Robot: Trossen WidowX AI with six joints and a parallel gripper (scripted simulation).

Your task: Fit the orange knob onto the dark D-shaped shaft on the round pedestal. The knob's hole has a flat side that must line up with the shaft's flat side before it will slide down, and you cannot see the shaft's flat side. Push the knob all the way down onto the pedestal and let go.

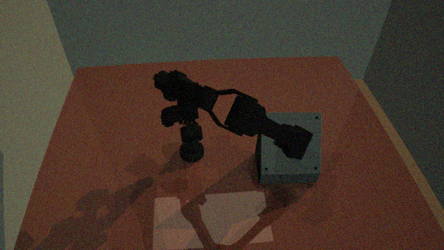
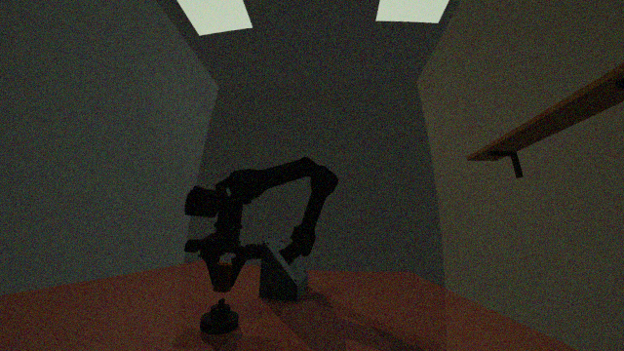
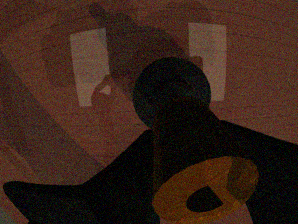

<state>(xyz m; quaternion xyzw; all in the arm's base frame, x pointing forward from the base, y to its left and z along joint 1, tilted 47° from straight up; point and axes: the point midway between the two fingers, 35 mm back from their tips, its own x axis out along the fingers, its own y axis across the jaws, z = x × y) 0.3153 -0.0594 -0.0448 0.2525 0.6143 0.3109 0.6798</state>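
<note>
The pedestal lies 60 mm below my gripper tip. Also, from my gripper tip: orange knob: 20 mm above.
</note>
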